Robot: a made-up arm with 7 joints. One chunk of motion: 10 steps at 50 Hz.
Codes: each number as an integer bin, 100 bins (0 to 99) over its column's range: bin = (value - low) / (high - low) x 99, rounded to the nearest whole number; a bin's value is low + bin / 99 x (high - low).
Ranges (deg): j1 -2..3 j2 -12..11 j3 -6..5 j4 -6..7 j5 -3..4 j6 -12..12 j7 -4..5
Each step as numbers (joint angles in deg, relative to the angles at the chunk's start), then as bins.
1 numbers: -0.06 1.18 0.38 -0.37 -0.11 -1.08 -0.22
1 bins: 38 57 57 43 41 45 42
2 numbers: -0.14 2.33 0.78 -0.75 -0.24 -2.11 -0.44
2 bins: 37 62 61 40 39 41 39
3 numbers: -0.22 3.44 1.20 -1.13 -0.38 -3.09 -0.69
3 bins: 35 66 65 37 37 37 36
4 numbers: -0.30 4.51 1.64 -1.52 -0.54 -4.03 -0.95
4 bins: 34 71 69 34 35 33 34
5 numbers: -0.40 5.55 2.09 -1.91 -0.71 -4.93 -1.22
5 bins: 32 76 73 31 32 29 31
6 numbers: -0.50 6.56 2.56 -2.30 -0.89 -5.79 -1.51
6 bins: 30 80 77 28 30 26 27
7 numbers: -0.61 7.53 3.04 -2.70 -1.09 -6.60 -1.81
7 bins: 28 84 81 25 27 22 24
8 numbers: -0.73 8.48 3.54 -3.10 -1.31 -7.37 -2.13
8 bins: 25 88 86 22 24 19 21
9 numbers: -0.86 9.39 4.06 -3.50 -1.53 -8.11 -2.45
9 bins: 23 92 91 19 21 16 17
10 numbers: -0.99 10.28 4.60 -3.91 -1.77 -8.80 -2.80
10 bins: 20 96 95 16 17 13 13
